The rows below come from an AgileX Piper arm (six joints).
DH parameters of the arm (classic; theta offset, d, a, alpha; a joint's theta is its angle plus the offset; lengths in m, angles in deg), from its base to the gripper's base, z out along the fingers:
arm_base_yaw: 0 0.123 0 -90
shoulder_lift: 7.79 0 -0.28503 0
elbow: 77.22 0 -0.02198 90
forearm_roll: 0 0.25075 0 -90
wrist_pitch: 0 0 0 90
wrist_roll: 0 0.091 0 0
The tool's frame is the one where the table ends.
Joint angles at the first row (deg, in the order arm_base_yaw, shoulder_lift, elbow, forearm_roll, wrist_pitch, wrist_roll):
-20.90, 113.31, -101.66, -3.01, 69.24, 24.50
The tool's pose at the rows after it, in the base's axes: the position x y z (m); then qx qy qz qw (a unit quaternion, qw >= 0):
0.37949 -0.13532 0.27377 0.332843 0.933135 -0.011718 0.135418
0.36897 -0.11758 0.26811 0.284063 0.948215 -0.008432 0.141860
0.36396 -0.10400 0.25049 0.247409 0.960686 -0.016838 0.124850
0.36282 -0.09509 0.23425 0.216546 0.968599 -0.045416 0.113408
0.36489 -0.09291 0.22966 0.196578 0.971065 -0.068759 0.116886
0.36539 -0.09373 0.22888 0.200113 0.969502 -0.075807 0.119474
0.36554 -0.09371 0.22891 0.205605 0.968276 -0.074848 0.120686
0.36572 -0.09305 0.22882 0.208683 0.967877 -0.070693 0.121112
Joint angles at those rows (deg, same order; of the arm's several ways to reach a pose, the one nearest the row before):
-19.31, 108.74, -94.96, -1.56, 65.65, 20.40
-17.51, 105.29, -88.49, -0.82, 61.87, 16.13
-15.55, 104.65, -83.69, -1.90, 59.66, 14.08
-13.48, 105.07, -80.55, -5.90, 57.47, 14.33
-12.46, 105.47, -79.91, -9.16, 56.11, 14.66
-12.35, 105.58, -79.81, -10.27, 55.71, 15.76
-12.35, 105.58, -79.81, -10.24, 55.62, 16.41
-12.35, 105.58, -79.81, -9.72, 55.57, 16.53

